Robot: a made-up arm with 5 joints.
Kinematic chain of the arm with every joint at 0, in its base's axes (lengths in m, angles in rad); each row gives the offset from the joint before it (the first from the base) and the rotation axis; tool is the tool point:
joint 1: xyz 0 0 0.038 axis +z
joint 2: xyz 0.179 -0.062 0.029 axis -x
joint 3: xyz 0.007 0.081 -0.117 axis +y
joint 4: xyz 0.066 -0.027 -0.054 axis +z
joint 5: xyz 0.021 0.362 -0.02 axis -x
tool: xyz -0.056 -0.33 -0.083
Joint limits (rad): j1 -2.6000..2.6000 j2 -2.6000..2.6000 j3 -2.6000..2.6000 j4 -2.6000..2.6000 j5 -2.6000..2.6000
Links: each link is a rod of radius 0.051 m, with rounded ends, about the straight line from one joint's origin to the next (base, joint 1, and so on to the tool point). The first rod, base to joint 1, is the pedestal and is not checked.
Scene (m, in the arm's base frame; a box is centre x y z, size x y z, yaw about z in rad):
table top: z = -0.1
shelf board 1: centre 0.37 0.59 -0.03 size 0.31 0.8 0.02 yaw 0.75
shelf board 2: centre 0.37 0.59 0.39 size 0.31 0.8 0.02 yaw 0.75
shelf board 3: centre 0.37 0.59 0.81 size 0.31 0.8 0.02 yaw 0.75
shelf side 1: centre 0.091 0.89 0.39 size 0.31 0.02 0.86 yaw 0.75
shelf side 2: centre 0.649 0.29 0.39 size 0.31 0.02 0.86 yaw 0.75
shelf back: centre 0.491 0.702 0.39 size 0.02 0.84 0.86 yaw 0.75
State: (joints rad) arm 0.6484 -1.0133 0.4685 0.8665 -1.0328
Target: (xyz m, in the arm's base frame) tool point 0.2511 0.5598 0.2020
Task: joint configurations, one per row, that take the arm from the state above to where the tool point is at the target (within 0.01 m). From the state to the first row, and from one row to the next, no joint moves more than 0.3 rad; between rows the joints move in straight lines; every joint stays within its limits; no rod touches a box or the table.
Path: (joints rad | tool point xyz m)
1: 0.4130 -1.0666 0.2386 0.6694 -1.1072 | -0.2361 0.4227 0.0623
2: 0.1776 -1.1199 0.0088 0.4723 -1.1816 | -0.0239 0.5550 0.1230
3: -0.0578 -1.1732 -0.2211 0.2752 -1.2560 | 0.2512 0.5598 0.2020

